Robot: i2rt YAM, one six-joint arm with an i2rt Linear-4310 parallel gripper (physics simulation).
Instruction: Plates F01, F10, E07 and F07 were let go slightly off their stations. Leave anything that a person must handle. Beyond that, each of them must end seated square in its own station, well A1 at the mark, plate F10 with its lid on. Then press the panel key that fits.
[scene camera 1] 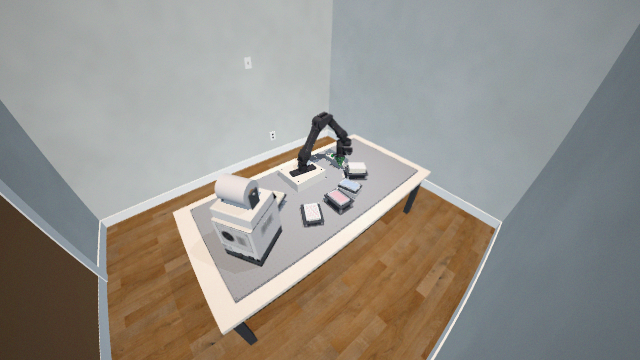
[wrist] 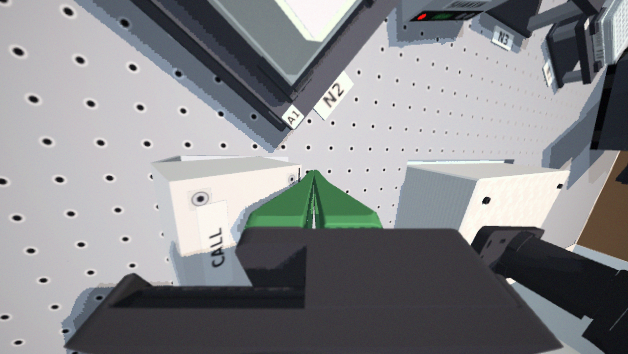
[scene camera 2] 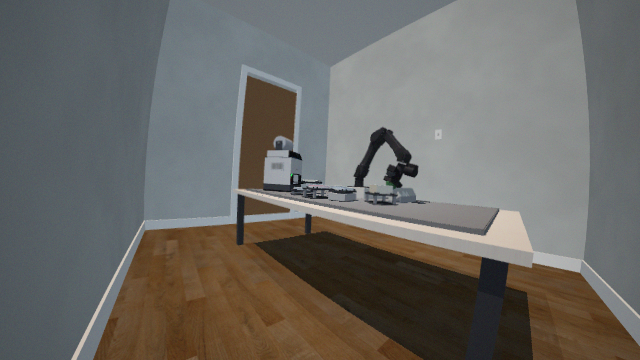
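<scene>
My gripper (scene camera 1: 340, 163) (wrist: 313, 176) is shut and empty, its green fingertips together above the mat. In the wrist view it is right of the white panel box (wrist: 235, 182), which has a round key and a "CALL" label; the arm hides part of the box. A pale-topped plate (scene camera 1: 357, 166) (wrist: 320, 22) sits in the dark station marked N2, near an A1 mark; part of it is outside the wrist view. In scene view 1 stand a blue plate (scene camera 1: 350, 185), a pink plate (scene camera 1: 338, 198) and a white-and-pink plate (scene camera 1: 312, 212). Plate numbers and exact seating cannot be read.
The white robot base (wrist: 520, 200) is right of the fingers. A grey device (wrist: 445, 15) with red and green lights is at the wrist view's top, near the N3 label (wrist: 502, 38). A tall white instrument (scene camera 1: 245, 220) stands at the table's left end.
</scene>
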